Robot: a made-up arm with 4 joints.
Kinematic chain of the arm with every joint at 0, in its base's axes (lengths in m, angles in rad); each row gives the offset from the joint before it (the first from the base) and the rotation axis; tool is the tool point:
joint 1: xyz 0 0 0.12 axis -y
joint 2: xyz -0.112 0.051 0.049 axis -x
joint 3: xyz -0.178 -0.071 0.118 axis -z
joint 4: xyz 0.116 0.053 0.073 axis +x
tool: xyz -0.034 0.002 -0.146
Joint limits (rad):
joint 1: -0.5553..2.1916
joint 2: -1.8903..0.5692
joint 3: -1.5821..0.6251
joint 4: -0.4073..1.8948
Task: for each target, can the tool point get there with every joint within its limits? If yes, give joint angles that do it. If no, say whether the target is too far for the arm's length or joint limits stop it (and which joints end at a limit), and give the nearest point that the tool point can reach.
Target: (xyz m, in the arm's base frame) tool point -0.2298 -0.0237 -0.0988
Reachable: yes | joints 1.2418 -1.5400 -0.4625 0.6690
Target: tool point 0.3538 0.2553 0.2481
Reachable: no: joint limits stop it (at a limit: joint 1, joint 3, joint 4) | nearest point 0.0290 0.2055 0.3789 | short by 0.354 m
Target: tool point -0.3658 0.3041 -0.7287
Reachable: no: too far | nearest point -0.2143 0.1855 -0.3772 | short by 0.401 m
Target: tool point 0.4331 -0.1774 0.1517
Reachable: no: joint limits stop it (at a limit: joint 1, joint 3, joint 4) | nearest point 0.1868 -0.0129 -0.0234 | short by 0.344 m
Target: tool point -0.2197 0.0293 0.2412
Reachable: yes | joints -0.0714 -0.9665 -0.2022 0.2443
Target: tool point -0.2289 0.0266 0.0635
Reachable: yes | joints 0.6451 -0.8369 -0.1071 0.1629
